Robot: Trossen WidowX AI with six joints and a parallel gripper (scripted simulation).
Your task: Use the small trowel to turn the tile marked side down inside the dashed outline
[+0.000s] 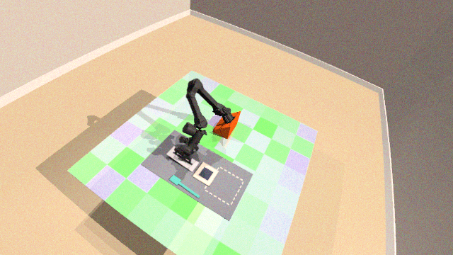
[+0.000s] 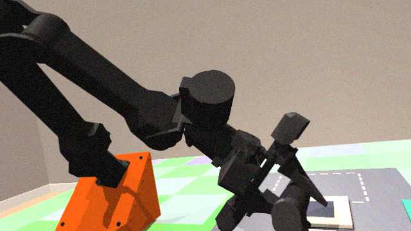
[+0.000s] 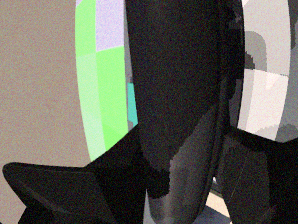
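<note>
The grey mat lies 30 mm behind my gripper tip, 100 mm to the left of it and 80 mm below it. From my gripper tip the other things lie so: teal trowel (110 mm ahead, 90 mm to the left, 60 mm below); cream tile (40 mm behind, 150 mm to the left, 60 mm below).
</note>
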